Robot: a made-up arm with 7 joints. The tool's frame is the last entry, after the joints.
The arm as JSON. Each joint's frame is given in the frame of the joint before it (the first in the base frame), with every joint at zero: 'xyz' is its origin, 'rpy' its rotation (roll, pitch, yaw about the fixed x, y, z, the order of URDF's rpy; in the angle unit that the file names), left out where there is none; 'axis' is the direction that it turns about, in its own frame. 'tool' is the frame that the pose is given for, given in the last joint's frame.
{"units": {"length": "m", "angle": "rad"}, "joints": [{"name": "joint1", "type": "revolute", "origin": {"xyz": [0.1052, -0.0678, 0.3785], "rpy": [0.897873, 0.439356, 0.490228]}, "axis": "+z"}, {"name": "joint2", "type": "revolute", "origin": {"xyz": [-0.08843, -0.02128, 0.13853], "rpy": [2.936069, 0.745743, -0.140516]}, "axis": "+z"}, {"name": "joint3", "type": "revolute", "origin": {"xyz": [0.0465, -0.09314, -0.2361], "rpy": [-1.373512, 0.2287, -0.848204]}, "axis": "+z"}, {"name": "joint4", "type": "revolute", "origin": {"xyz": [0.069, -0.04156, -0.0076], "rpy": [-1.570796, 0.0, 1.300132]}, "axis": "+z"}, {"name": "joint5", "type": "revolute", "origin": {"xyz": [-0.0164, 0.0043, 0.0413], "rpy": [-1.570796, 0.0, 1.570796]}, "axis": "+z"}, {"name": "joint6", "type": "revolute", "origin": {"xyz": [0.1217, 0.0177, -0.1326], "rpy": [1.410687, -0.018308, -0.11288]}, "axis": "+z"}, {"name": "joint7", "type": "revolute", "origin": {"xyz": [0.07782, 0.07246, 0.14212], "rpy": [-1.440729, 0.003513, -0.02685]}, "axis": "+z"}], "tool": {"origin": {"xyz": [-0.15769, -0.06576, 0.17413], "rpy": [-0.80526, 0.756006, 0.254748]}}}
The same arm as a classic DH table. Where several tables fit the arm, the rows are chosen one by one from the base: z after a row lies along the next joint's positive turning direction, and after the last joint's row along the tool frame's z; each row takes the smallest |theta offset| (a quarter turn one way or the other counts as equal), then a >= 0, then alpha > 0; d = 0 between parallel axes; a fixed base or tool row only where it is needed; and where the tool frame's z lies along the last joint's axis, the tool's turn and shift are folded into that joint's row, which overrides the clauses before.
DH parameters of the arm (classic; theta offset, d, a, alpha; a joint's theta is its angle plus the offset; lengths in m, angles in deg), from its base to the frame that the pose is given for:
base (fixed): 46.82 0.2944 0.0226 55.66
joint1: 68.02 0.3815 -0.0071 -135.98
joint2: 51.27 -0.1013 0.1017 -78.99
joint3: 87.85 -0.0301 -0.0216 -90
joint4: 90 -0.0363 0.0043 -90
joint5: -6.64 -0.1111 0.1188 80.83
joint6: -0.5 0.1003 0.0758 -82.55
joint7: -18.6 0.3153 -0.1281 -59.72
tool (fixed): 52.6 -0.1309 0 0

